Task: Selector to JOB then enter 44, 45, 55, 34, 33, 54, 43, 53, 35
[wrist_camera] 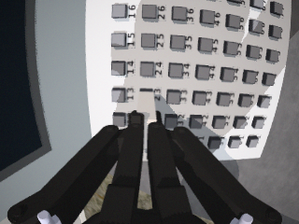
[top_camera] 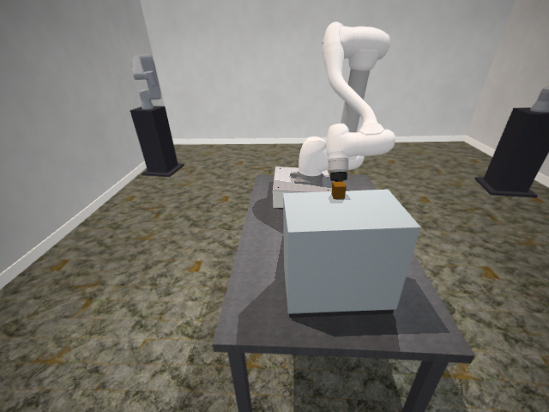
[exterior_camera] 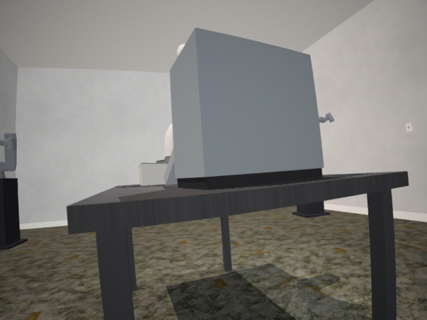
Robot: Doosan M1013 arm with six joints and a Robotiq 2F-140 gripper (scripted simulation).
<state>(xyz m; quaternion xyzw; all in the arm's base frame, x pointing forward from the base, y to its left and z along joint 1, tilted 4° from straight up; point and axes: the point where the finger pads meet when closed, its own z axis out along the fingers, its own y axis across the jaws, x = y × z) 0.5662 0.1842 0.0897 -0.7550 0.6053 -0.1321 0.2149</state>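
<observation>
Right now my hand is 5 cm past the key, 5 cm to the left of it and 10 cm above it. Also, from my hand: black selector knob: 2 cm ahead, 20 cm to the right, 8 cm below; then white keypad panel: 1 cm ahead, 8 cm to the right, 12 cm below.
</observation>
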